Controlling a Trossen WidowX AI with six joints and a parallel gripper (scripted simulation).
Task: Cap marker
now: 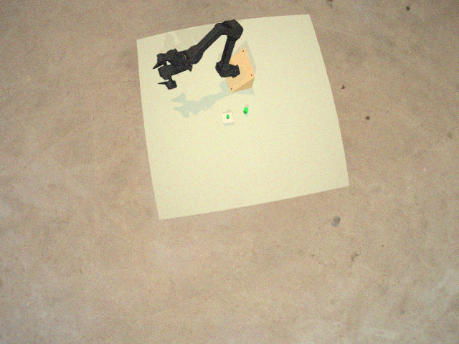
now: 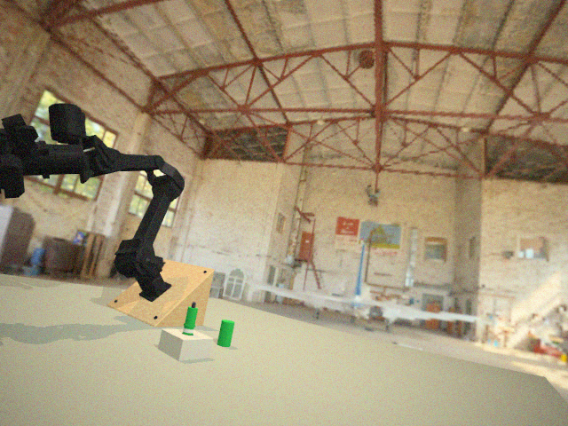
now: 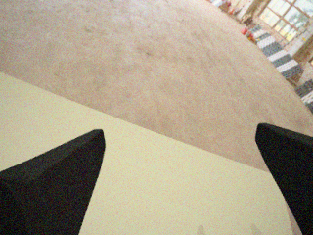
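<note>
The green cap lies 25 cm ahead of my gripper tip, 47 cm to the left of it and 20 cm below it. The rest, counted from my gripper tip: white holder block (27 cm ahead, 35 cm to the left, 21 cm below).
</note>
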